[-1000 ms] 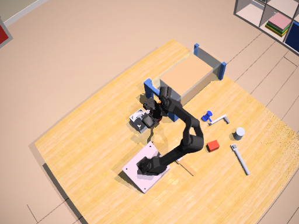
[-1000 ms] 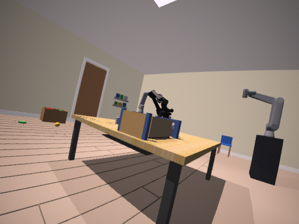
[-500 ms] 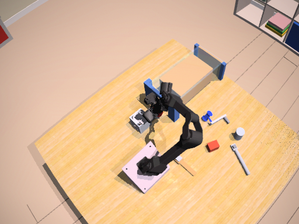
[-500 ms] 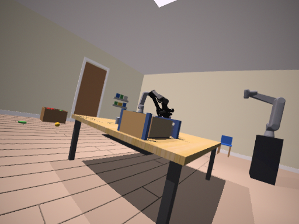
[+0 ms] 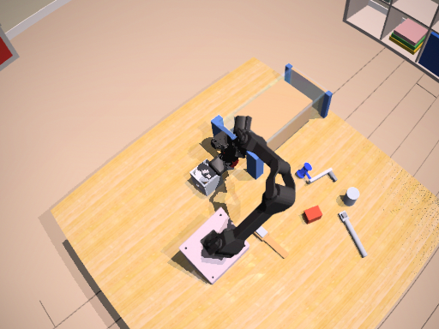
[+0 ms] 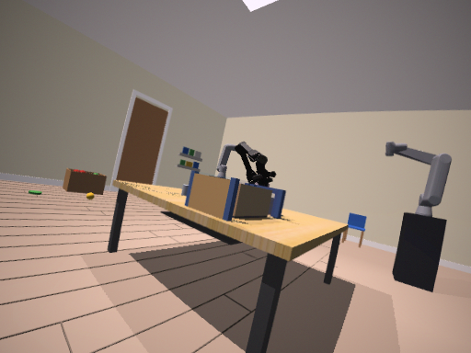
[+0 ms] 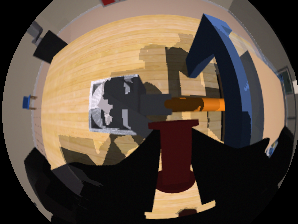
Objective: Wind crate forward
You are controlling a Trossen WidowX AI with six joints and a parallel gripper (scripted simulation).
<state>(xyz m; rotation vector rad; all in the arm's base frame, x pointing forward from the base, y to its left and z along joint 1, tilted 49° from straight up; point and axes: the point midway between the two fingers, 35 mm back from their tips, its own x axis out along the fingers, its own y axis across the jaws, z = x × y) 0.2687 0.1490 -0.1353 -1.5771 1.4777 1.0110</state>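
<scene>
The crank handle lies 30 mm below my gripper tip and 30 mm behind it. The rest, counted from my gripper tip: blue steel frame (70 mm ahead, 30 mm to the left, 20 mm below); then winch (100 mm below, 100 mm behind, 30 mm to the left); then red knob (20 mm to the right).
</scene>
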